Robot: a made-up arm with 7 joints. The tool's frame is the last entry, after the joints. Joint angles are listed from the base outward. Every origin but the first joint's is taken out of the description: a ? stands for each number. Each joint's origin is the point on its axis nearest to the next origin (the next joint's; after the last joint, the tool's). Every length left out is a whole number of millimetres.
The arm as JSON. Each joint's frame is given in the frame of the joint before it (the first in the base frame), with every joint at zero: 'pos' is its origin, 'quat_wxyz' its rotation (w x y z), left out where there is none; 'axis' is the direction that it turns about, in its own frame. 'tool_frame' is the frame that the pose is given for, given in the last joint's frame.
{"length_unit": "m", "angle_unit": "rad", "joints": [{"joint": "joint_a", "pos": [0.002, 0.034, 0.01], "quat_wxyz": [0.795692, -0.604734, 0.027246, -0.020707], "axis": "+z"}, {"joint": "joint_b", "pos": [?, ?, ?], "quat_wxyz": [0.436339, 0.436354, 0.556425, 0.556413], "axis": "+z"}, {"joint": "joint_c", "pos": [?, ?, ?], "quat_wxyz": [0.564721, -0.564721, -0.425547, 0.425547], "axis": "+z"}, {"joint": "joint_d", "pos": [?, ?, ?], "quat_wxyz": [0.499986, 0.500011, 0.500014, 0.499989], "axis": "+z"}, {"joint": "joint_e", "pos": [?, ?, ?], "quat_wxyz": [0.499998, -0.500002, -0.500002, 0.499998], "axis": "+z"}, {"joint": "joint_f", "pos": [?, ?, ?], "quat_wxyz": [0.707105, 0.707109, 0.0, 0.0], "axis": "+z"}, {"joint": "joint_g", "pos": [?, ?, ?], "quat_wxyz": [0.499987, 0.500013, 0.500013, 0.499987], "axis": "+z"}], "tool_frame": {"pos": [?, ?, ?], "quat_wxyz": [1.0, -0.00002, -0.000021, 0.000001]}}
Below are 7 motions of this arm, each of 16 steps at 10 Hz.
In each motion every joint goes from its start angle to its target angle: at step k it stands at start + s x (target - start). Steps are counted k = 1, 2, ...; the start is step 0. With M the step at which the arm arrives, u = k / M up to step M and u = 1 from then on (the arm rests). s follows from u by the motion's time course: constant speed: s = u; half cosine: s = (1 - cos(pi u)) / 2; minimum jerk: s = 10 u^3 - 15 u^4 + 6 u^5.
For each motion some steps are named. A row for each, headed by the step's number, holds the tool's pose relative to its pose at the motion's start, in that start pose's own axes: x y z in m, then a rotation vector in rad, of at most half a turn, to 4 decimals.
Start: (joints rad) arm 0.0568 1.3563 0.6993 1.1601 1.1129 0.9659 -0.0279
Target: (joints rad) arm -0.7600 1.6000 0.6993 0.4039 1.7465 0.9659 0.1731
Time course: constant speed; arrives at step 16
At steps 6, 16:
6: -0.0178 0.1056 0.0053 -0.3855 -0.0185 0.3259
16: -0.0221 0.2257 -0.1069 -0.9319 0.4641 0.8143

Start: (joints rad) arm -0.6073 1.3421 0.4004 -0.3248 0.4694 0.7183 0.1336
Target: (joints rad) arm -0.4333 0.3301 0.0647 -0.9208 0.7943 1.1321 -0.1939
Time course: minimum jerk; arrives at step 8
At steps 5, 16:
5: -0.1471 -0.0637 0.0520 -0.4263 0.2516 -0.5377
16: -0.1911 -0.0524 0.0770 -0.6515 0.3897 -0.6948

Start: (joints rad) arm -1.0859 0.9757 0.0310 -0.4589 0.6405 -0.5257 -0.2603
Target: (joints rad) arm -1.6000 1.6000 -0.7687 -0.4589 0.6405 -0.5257 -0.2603
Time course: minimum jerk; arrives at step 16
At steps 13, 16:
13: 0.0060 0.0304 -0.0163 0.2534 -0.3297 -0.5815
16: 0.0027 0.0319 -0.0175 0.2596 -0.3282 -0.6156

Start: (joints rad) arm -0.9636 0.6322 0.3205 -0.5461 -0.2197 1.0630 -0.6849
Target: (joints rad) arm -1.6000 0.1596 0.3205 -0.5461 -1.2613 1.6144 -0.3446
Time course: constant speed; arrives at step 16
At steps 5, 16:
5: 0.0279 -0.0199 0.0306 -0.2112 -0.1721 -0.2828
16: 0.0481 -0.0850 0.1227 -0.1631 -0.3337 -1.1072

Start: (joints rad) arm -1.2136 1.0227 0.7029 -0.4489 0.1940 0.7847 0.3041
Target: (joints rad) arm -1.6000 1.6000 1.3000 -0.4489 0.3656 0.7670 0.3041
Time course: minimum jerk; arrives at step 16
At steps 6, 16:
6: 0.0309 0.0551 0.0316 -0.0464 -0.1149 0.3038
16: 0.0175 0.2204 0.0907 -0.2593 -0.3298 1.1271

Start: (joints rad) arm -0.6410 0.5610 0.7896 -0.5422 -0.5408 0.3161 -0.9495
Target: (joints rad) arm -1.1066 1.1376 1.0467 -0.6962 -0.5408 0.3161 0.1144
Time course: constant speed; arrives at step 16
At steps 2, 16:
2: 0.0060 0.0130 0.0210 0.1134 -0.0405 0.1207
16: 0.0101 0.0315 0.1836 0.7116 -0.7488 0.9792

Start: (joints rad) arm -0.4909 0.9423 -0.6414 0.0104 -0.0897 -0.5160 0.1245
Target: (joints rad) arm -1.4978 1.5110 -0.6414 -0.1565 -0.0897 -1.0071 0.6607
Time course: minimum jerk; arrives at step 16
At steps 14, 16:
14: 0.0346 0.2109 0.2109 0.7391 -1.1860 0.4015
16: 0.0330 0.2123 0.2151 0.7484 -1.2053 0.4040

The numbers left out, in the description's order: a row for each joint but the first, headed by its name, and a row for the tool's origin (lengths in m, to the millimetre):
joint_b: -0.003 0.013 0.0
joint_c: 0.21 -0.054 0.0
joint_d: 0.002 -0.024 0.0
joint_e: -0.144 -0.011 0.0
joint_f: 0.0 0.0 0.0
joint_g: 0.0 0.032 0.0
tool: 0.0 0.0 0.0

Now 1 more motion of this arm.
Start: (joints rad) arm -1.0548 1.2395 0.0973 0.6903 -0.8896 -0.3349 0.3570
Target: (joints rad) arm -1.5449 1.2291 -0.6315 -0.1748 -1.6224 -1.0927 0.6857
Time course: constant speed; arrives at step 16
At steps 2, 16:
2: -0.0017 -0.0291 0.0139 -0.1631 -0.0983 -0.0592
16: -0.0833 -0.1555 0.1092 -1.3539 -0.0222 -0.3113

